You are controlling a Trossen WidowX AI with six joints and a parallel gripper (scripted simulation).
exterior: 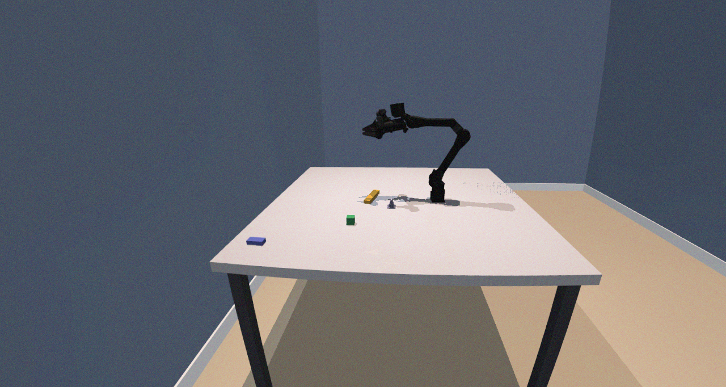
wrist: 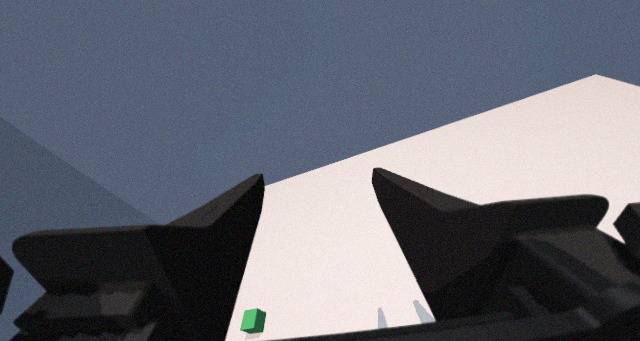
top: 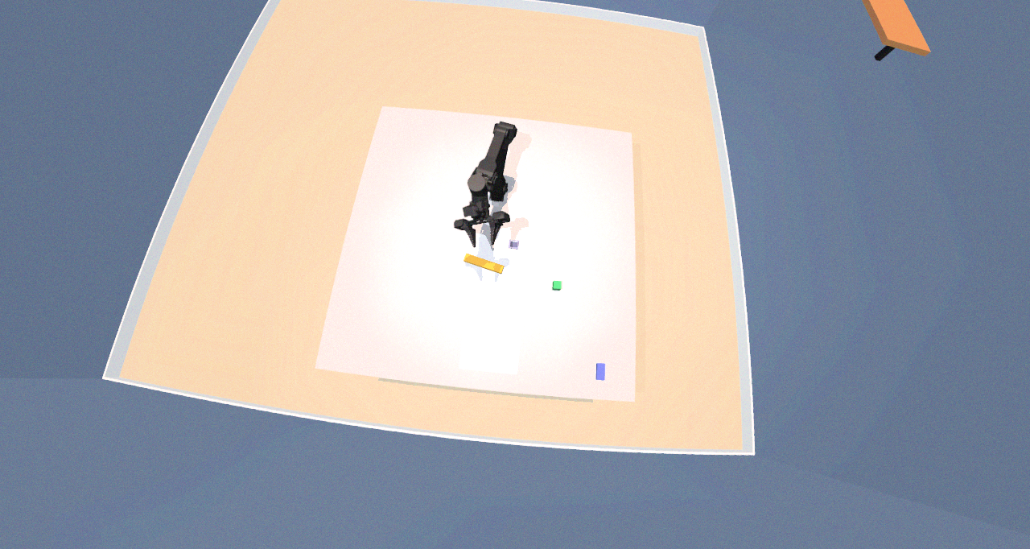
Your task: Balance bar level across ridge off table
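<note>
Now: the yellow bar 340 mm below my gripper tip, 40 mm behind it and 20 mm to the right of it. Also, from my gripper tip: green cube (330 mm below, 300 mm to the left, 20 mm ahead); then flat blue block (500 mm to the left, 360 mm ahead, 340 mm below).
</note>
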